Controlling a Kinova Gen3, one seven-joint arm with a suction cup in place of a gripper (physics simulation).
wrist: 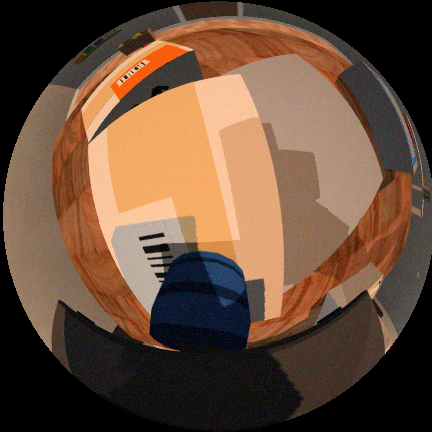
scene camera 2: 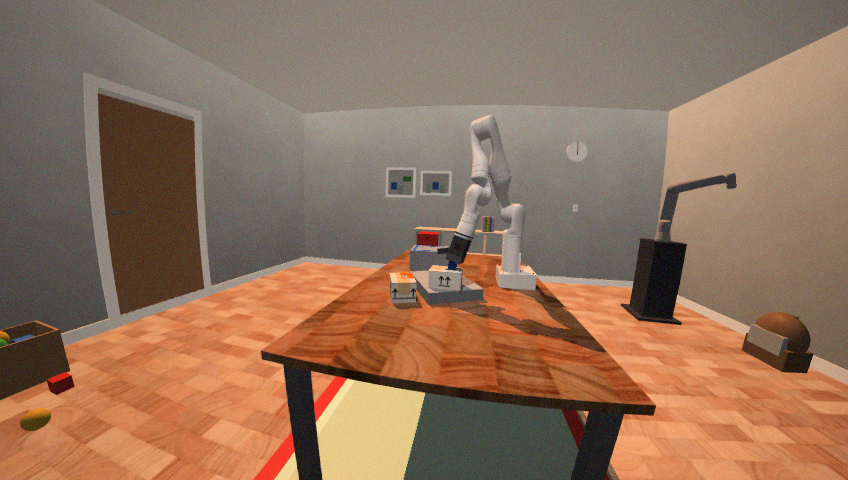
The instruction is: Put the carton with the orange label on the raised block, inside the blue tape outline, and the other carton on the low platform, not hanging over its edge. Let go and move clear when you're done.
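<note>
My suction cup (scene camera 2: 452,265) (wrist: 201,285) is on the top of the other carton (scene camera 2: 445,278) (wrist: 160,150), off its centre near the grey barcode label, and appears sealed to it. This carton looks level over the low grey platform (scene camera 2: 470,292) (wrist: 330,115); it hides part of the platform, so I cannot tell whether a thin gap or an overhang exists. The carton with the orange label (scene camera 2: 403,289) (wrist: 150,67) stands upright on the table, left of the platform in the scene view. The raised block (scene camera 2: 421,259) (wrist: 372,117) stands behind, with blue tape on its top.
The wooden table (scene camera 2: 428,350) (wrist: 70,185) carries all of these. The arm's white base (scene camera 2: 516,278) stands at the right rear of the platform. A red box (scene camera 2: 427,238) shows behind the raised block. The carton with the orange label stands close beside the other one.
</note>
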